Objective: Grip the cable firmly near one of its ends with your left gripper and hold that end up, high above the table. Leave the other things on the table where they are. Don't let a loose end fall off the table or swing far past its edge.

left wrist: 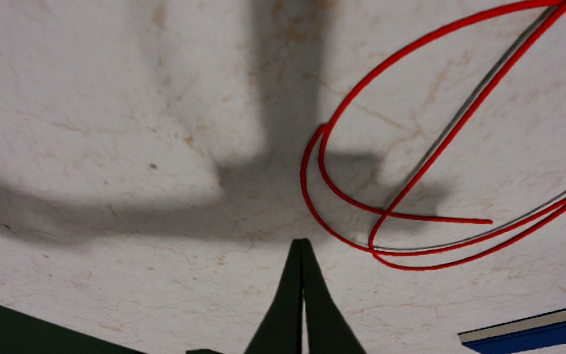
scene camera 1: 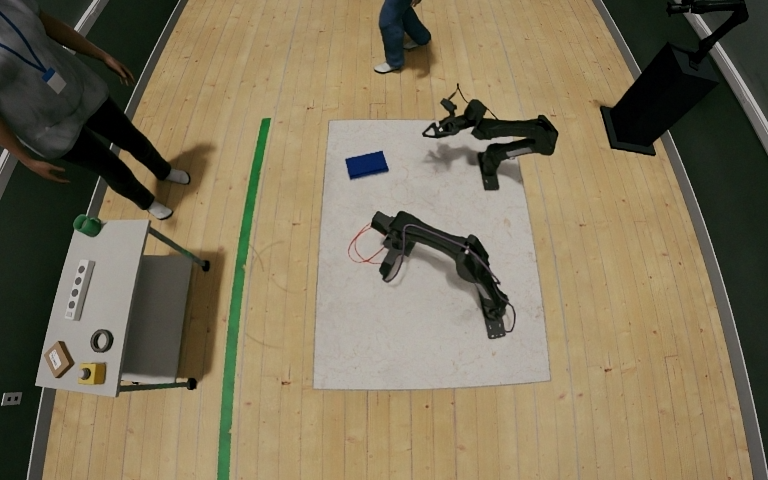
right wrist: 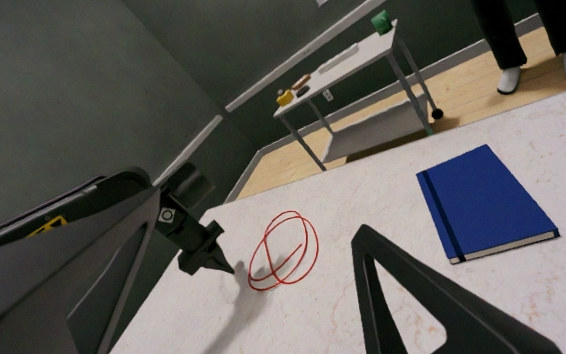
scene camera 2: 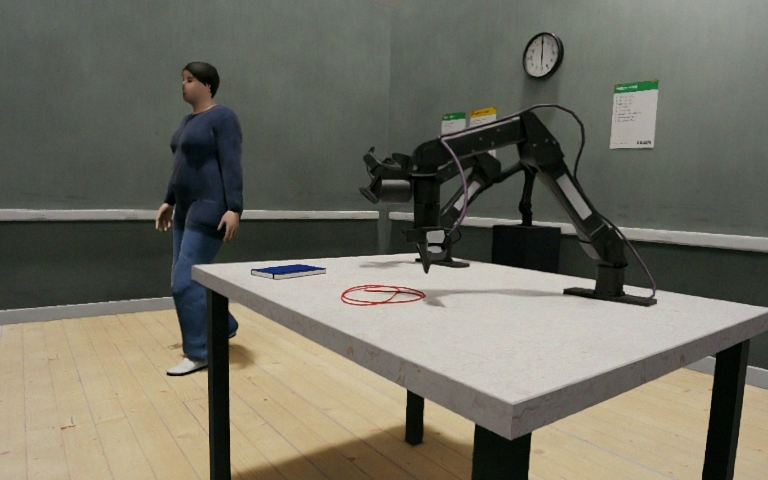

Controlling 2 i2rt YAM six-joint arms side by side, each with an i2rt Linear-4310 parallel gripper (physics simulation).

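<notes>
The thin red cable (scene camera 1: 348, 249) (scene camera 2: 370, 304) (left wrist: 371, 75) (right wrist: 318, 247) lies in loose overlapping loops on the table (scene camera 1: 424, 350) (scene camera 2: 509, 350). One cable end lies inside the loops; the other is beside a loop in the left wrist view. My left gripper (scene camera 2: 427, 271) (left wrist: 301, 246) (right wrist: 233, 272) points down, shut and empty, a little above the table beside the loops. Its fingertips are hidden in scene camera 1. My right gripper (scene camera 1: 427, 132) (right wrist: 265, 217) is open and empty, raised above the table, away from the cable.
A blue book (scene camera 1: 367, 165) (scene camera 2: 288, 270) (left wrist: 522, 340) (right wrist: 490, 205) lies flat on the table, above the cable in scene camera 1. The cable loops lie near the table's left edge in that view. A grey cart stands apart, beyond a green floor stripe (scene camera 1: 240, 266).
</notes>
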